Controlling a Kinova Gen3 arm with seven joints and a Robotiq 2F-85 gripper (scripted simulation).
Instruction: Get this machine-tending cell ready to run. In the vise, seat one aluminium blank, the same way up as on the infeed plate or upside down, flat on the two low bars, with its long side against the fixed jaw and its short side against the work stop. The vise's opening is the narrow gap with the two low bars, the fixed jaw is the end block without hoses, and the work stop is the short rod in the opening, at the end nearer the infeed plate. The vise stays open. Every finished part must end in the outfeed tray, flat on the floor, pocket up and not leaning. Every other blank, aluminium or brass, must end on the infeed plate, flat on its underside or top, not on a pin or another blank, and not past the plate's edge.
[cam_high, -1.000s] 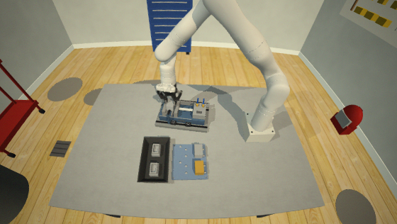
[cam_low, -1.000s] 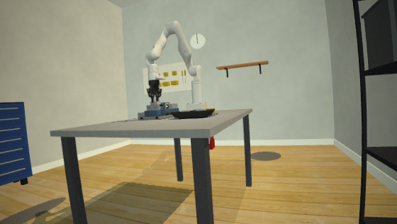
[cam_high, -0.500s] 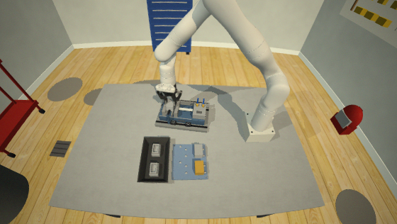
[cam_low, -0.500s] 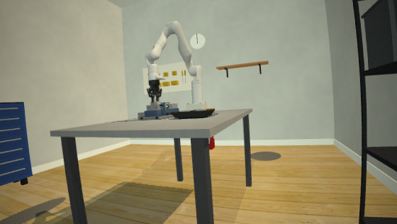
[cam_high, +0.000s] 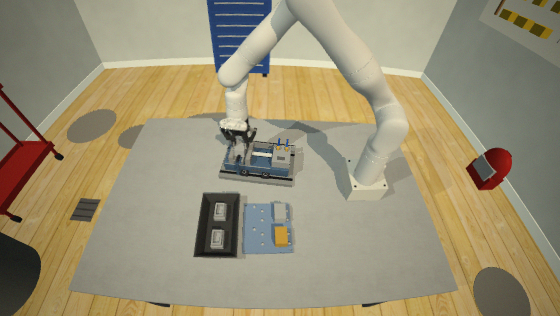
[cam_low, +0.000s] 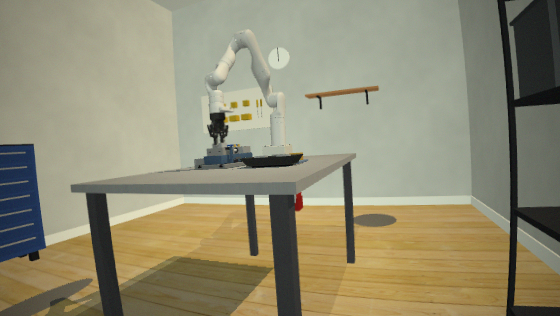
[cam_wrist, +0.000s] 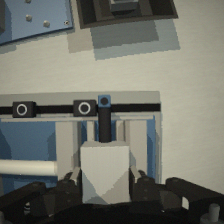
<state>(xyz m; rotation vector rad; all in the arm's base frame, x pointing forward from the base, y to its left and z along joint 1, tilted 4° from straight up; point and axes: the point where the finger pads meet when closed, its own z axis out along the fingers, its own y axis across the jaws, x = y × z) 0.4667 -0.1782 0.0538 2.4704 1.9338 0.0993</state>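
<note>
Now: the vise 70 mm behind my hand, 20 mm to the left of it and 80 mm below it. The rest, counted from my hand: hose block 160 mm behind, 40 mm to the left, 40 mm below; brass blank 120 mm behind, 350 mm to the left, 100 mm below.
</note>
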